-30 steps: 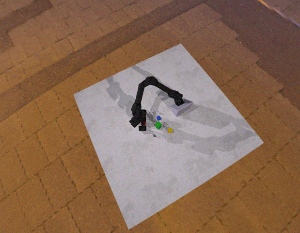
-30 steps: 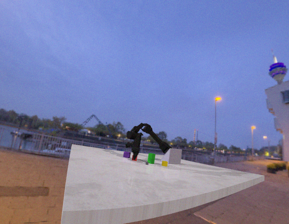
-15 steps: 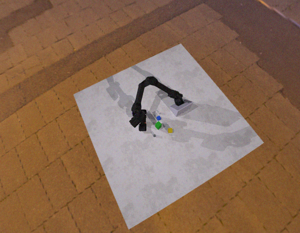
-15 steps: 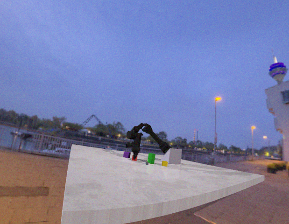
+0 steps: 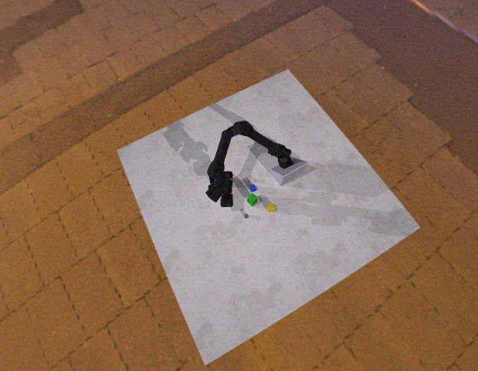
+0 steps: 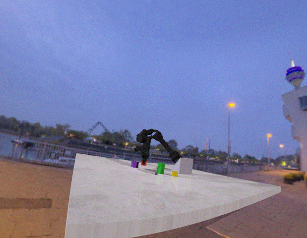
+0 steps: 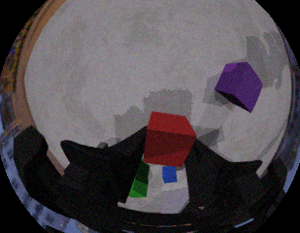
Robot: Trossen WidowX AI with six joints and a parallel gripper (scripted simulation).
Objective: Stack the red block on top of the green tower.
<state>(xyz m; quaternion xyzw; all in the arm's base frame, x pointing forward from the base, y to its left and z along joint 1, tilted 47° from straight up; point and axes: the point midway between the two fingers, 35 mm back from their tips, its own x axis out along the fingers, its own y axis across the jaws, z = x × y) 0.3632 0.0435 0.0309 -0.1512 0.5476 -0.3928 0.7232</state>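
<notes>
My gripper tip is 14 cm past the blue block, 2 cm to the right of it and 3 cm above it. Round my gripper tip: tiny grey piece: 4 cm behind, 15 cm to the left, 4 cm below; then red block: 1 cm above; then purple block: 3 cm ahead, 12 cm to the right, 2 cm below.
</notes>
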